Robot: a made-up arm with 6 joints.
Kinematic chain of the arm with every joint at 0, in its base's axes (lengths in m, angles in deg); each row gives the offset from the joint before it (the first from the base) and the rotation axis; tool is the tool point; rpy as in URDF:
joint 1: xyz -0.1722 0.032 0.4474 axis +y
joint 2: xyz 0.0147 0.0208 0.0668 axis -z
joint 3: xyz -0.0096 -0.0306 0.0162 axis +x
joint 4: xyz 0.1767 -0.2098 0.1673 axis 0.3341 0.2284 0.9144
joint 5: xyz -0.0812 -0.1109 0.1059 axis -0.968 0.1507 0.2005
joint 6: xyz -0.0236 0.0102 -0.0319 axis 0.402 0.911 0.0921
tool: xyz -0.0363 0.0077 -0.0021 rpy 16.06 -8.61 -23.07
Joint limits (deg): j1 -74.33..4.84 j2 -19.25..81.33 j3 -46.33..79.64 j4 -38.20..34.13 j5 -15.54..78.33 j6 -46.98..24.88
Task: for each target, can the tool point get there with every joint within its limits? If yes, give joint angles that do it. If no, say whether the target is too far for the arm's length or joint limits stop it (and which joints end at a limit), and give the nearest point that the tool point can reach.
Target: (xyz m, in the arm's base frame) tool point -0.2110 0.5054 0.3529
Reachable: no: joint limits stop it (at a limit: joint 2, joint 3, joint 4) | nearest point -0.2853 0.0416 0.1720 | short by 0.503 m
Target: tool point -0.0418 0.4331 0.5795
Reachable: no: joint limits stop it (at a limit: joint 1, joint 3, joint 4, joint 5) | nearest point -0.1214 0.0685 0.8222 | short by 0.445 m
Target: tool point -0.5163 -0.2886 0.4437
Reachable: yes | joints -31.83 51.54 20.97 21.35 11.98 12.84
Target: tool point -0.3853 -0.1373 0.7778
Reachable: yes | joints -39.55 -8.84 -17.98 -18.07 -2.75 11.05
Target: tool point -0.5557 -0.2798 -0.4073
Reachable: no: too far | nearest point -0.4083 -0.1818 0.0188 | short by 0.461 m
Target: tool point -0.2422 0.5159 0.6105
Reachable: no: joint limits stop it (at a limit: joint 2, joint 3, joint 4) | nearest point -0.3334 0.0884 0.8229 | short by 0.486 m
